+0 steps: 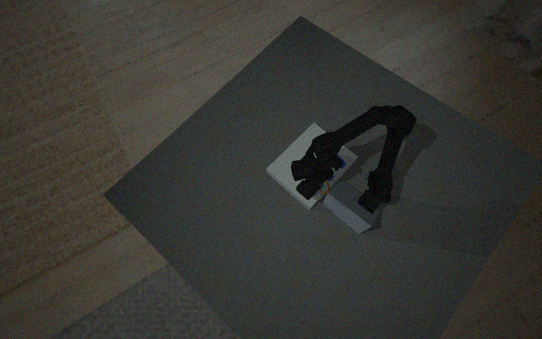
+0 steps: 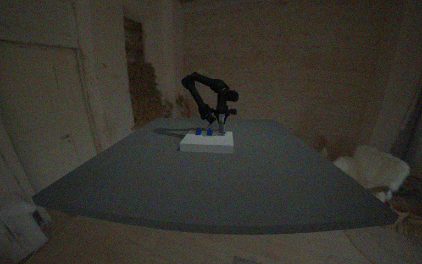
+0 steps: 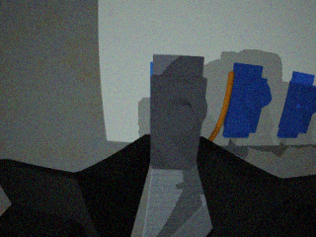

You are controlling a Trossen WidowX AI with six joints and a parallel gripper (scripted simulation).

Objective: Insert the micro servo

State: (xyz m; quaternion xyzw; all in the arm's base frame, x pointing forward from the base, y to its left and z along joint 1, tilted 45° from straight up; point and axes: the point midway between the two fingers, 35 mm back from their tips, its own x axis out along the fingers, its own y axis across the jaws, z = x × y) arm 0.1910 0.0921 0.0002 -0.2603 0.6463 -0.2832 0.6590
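Right now my gripper tip is 12 cm short of the white deck, 8 cm to the left of it and 8 cm above it.
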